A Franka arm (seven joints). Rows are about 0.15 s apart.
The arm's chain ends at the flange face. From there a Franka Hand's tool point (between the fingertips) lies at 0.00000 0.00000 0.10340 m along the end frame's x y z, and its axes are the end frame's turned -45 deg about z.
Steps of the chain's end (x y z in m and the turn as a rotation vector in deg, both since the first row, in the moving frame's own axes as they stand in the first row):
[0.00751 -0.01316 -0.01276 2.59 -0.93 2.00]
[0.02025 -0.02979 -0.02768 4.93 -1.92 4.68]
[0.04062 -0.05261 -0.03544 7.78 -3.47 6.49]
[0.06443 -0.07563 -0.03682 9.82 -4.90 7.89]
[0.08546 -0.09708 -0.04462 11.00 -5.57 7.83]
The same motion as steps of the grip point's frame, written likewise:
[0.01681 -0.00845 -0.01288 2.49 1.17 2.00]
[0.03957 -0.01531 -0.02812 4.84 2.13 4.68]
[0.07220 -0.02244 -0.03658 7.95 3.05 6.49]
[0.10655 -0.02610 -0.03871 10.41 3.48 7.89]
[0.13737 -0.02866 -0.04700 11.72 3.84 7.83]

